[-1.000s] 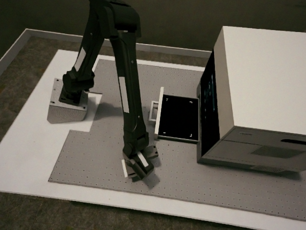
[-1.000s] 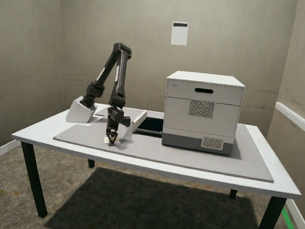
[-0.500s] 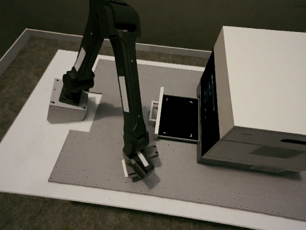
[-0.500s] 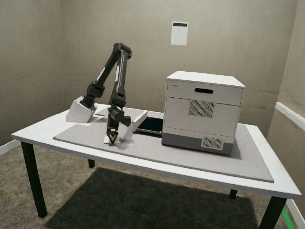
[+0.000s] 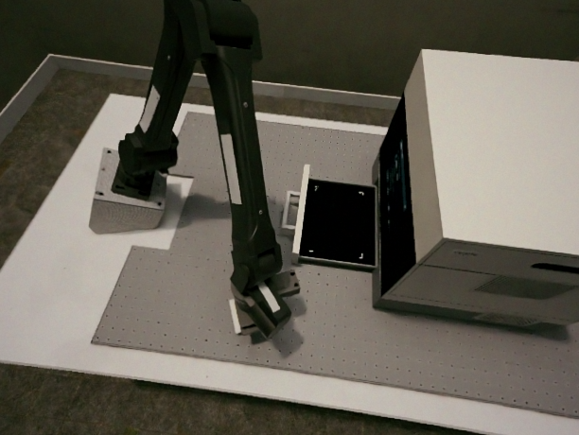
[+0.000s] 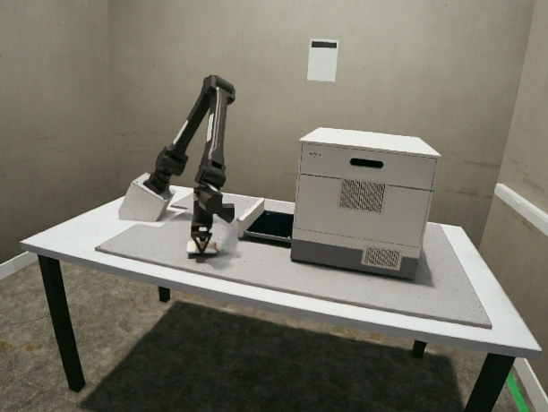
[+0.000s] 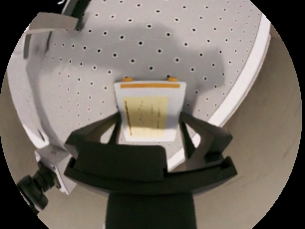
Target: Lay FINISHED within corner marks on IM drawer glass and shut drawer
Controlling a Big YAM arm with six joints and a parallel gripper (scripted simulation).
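Now: the drawer 24 cm ahead of my hand, 24 cm to the left of it and 1 cm above it. Also, from my hand: cassette 1 cm ahead, 1 cm below.
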